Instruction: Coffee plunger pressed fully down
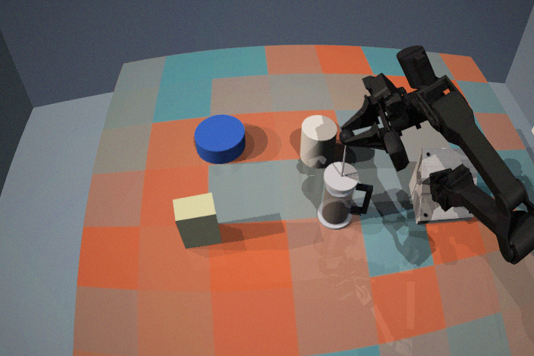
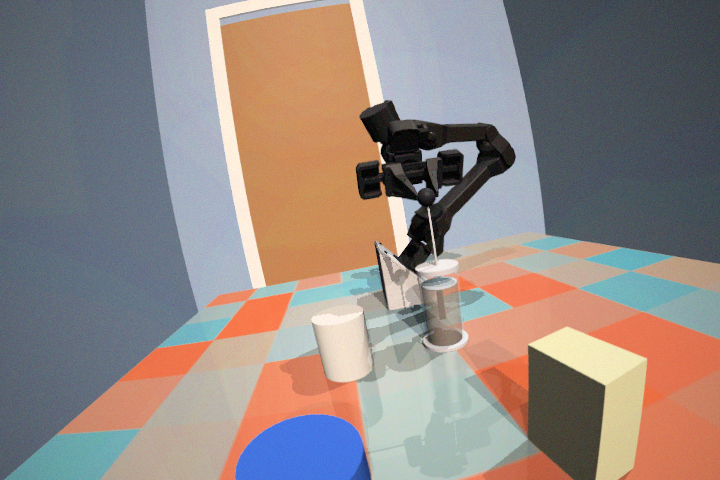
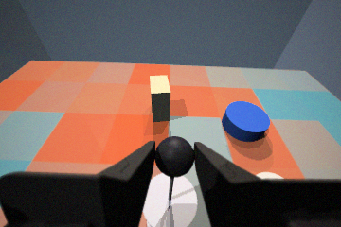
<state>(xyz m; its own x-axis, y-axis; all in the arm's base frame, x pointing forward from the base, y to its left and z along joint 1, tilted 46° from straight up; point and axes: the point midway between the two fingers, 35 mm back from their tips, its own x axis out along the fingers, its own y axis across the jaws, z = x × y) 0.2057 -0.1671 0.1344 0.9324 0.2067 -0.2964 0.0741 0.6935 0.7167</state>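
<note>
The glass coffee press lies 12 cm below my gripper tip, 2 cm behind it and 1 cm to the left of it. Round my gripper tip: white cylinder 20 cm below, 17 cm to the right, 1 cm behind.
</note>
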